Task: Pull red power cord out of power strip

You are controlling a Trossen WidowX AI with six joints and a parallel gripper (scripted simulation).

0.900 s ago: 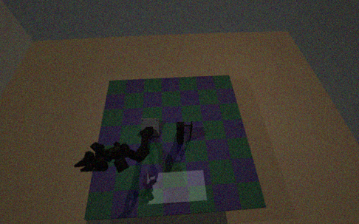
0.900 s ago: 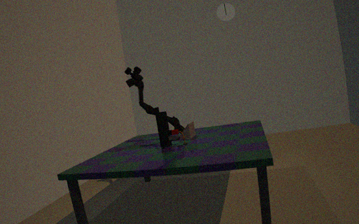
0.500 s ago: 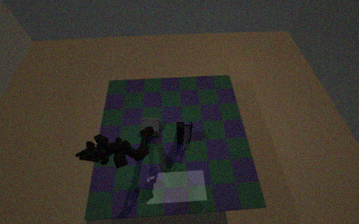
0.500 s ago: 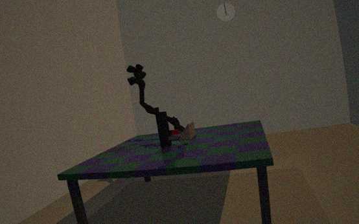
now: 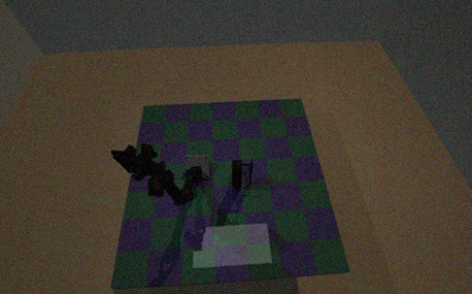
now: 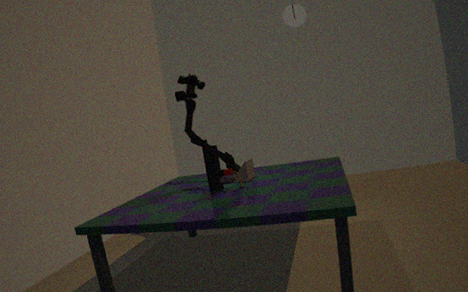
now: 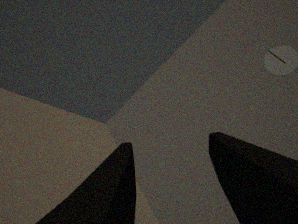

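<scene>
My gripper tip is now 45 cm short of the red plug, 26 cm to the right of it and 65 cm above it. Round my gripper tip: dark upright post (45 cm ahead, 16 cm to the left, 61 cm below).
</scene>
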